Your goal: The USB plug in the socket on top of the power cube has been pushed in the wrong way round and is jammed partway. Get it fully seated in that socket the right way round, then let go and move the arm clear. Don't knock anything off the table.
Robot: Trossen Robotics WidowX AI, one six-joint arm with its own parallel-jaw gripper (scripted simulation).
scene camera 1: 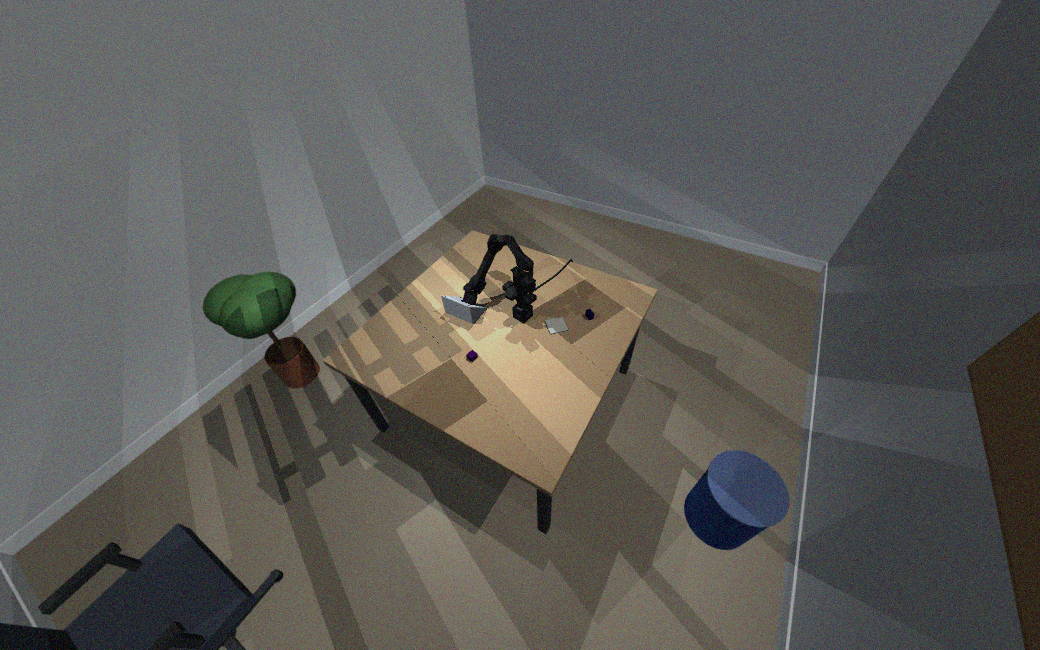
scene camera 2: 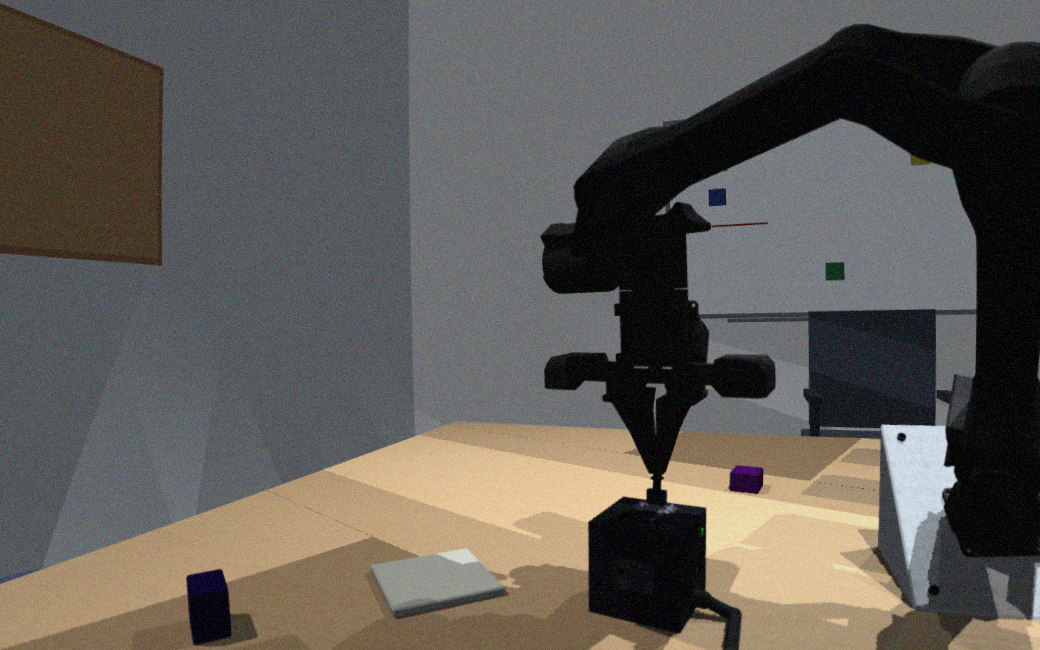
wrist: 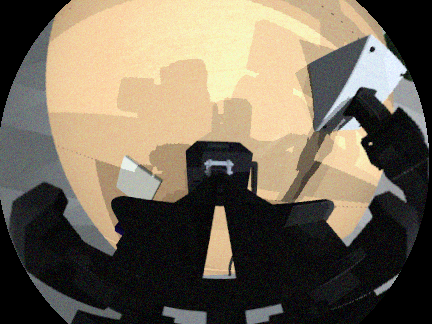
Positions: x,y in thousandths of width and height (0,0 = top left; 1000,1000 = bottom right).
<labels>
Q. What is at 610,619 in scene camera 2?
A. My gripper.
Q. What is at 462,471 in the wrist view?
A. A power cube.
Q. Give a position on a flat pad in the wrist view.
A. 311,560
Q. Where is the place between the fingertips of my gripper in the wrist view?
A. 508,551
</labels>
